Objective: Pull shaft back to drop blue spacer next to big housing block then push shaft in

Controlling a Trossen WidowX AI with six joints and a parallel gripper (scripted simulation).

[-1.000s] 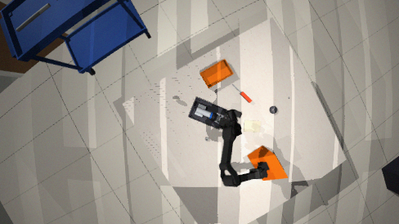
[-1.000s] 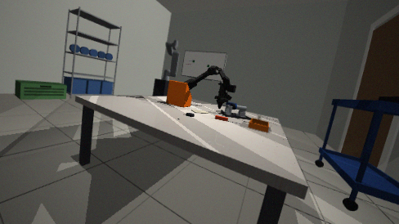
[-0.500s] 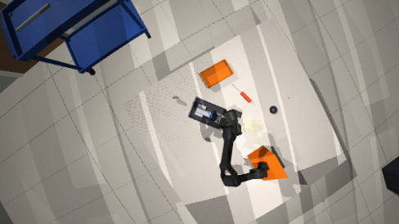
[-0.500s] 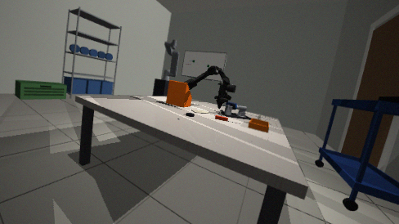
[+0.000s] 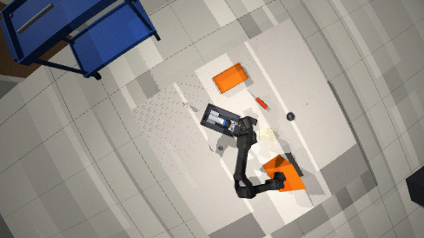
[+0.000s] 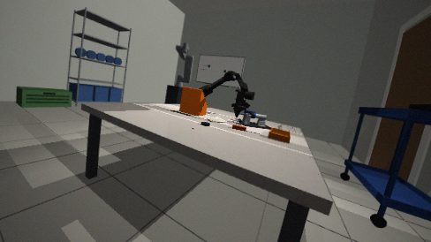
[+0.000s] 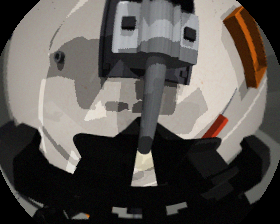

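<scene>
My gripper tip is now 60 mm short of the grey shaft, 50 mm to the right of it and 30 mm below it. Also, from my gripper tip: orange tray: 340 mm ahead, 70 mm to the right, 40 mm below.
</scene>
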